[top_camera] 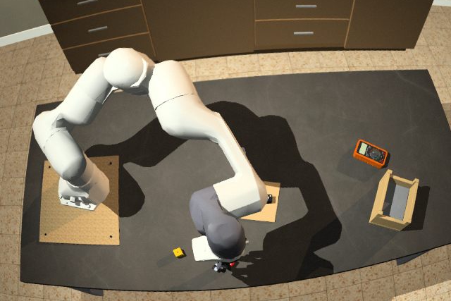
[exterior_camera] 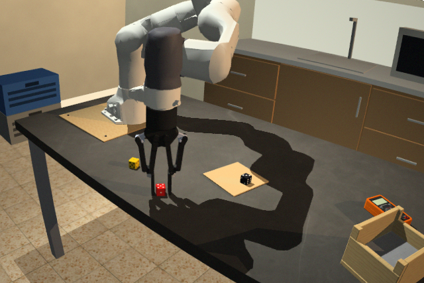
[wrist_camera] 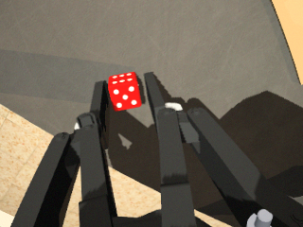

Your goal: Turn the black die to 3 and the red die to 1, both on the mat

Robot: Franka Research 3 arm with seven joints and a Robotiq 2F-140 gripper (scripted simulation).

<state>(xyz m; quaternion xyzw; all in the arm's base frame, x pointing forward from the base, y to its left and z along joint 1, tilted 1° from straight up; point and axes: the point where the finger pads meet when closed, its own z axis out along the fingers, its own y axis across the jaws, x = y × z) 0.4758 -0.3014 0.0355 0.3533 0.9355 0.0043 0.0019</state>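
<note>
Right now my hand is 20 mm above the red die. Also, from my hand: black die: 210 mm to the left, 140 mm ahead, 20 mm below; then yellow die: 170 mm behind, 50 mm to the left, 20 mm below; then tan mat: 210 mm to the left, 100 mm ahead, 40 mm below.
</note>
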